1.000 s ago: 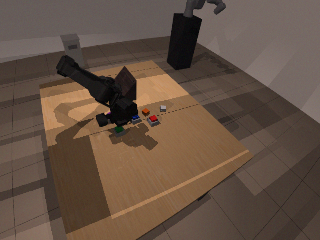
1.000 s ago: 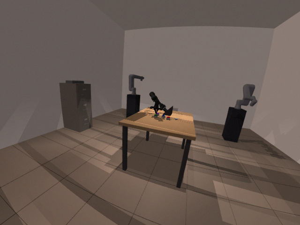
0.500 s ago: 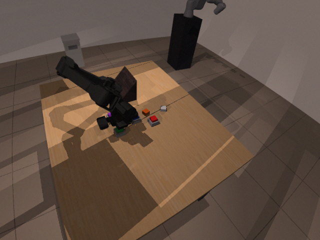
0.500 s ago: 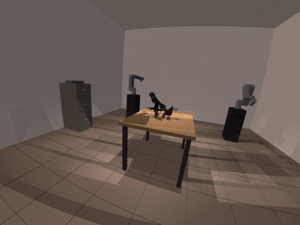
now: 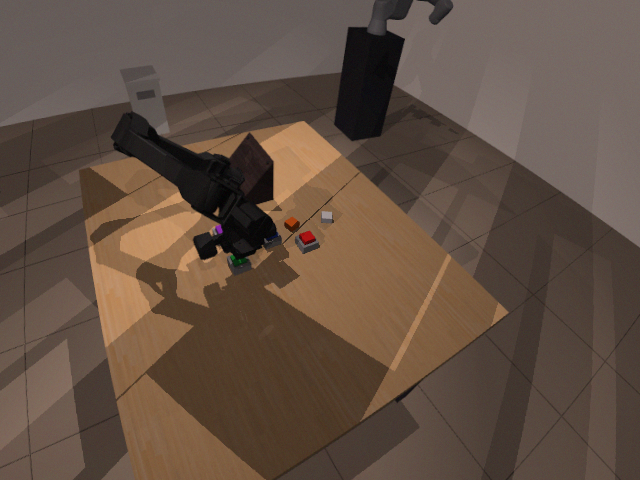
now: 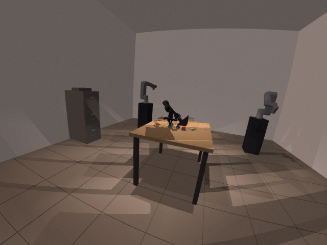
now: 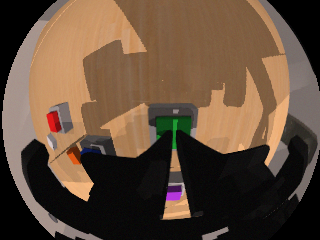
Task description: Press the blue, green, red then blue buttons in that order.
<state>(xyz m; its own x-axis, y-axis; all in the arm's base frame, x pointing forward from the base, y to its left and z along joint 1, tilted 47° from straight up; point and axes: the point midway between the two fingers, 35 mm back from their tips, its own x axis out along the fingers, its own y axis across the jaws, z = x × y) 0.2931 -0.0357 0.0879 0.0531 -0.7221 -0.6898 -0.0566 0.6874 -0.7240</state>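
Right now the green button is 1 cm below my gripper tip. The rest, counted from my gripper tip: blue button: 5 cm behind, 11 cm to the left; purple button: 11 cm behind, 1 cm to the right; red button: 19 cm to the left.
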